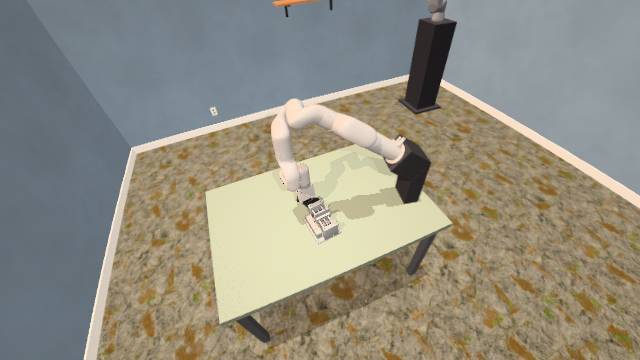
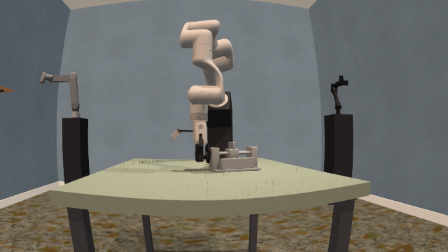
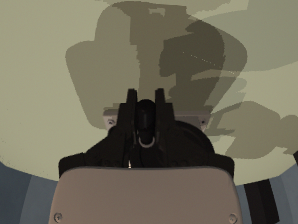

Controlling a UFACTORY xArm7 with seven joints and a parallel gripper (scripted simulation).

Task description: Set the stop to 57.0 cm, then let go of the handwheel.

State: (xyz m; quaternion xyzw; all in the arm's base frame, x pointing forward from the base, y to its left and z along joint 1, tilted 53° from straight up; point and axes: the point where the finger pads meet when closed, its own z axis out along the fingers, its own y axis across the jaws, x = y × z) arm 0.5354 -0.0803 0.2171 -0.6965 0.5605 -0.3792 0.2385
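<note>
Right now the black handwheel is 20 mm to the left of my hand and 10 mm behind it. From my hand the other things lie so: grey stop block 140 mm to the left, 40 mm behind, 30 mm above.
</note>
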